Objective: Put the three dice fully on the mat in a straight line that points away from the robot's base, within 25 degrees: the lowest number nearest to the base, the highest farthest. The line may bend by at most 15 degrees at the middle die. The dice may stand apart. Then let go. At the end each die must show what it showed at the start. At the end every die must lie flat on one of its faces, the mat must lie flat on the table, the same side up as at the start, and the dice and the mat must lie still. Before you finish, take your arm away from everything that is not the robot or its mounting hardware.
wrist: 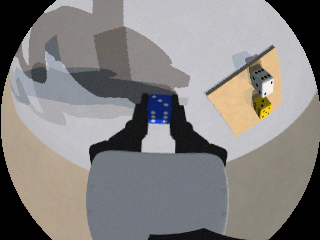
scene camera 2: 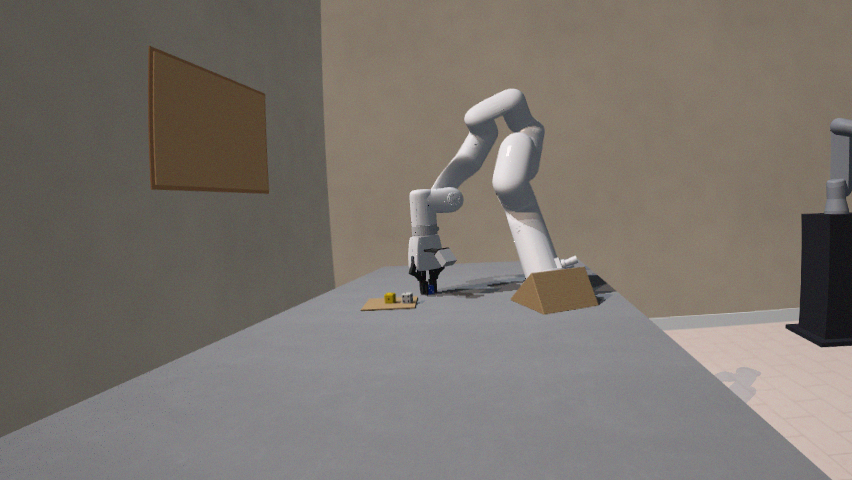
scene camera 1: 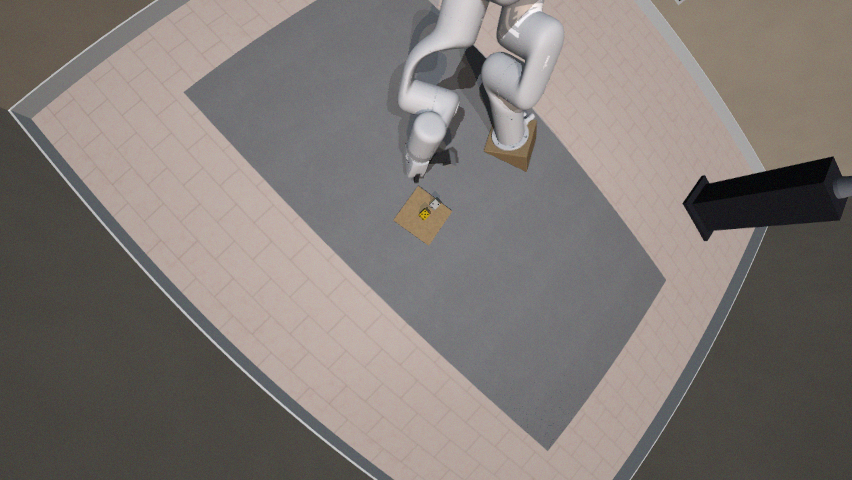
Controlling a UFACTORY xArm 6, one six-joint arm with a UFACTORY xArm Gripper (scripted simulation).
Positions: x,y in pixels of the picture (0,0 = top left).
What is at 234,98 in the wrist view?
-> A tan mat.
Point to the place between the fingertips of my gripper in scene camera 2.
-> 428,293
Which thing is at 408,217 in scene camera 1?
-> A tan mat.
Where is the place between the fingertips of my gripper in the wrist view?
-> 159,102
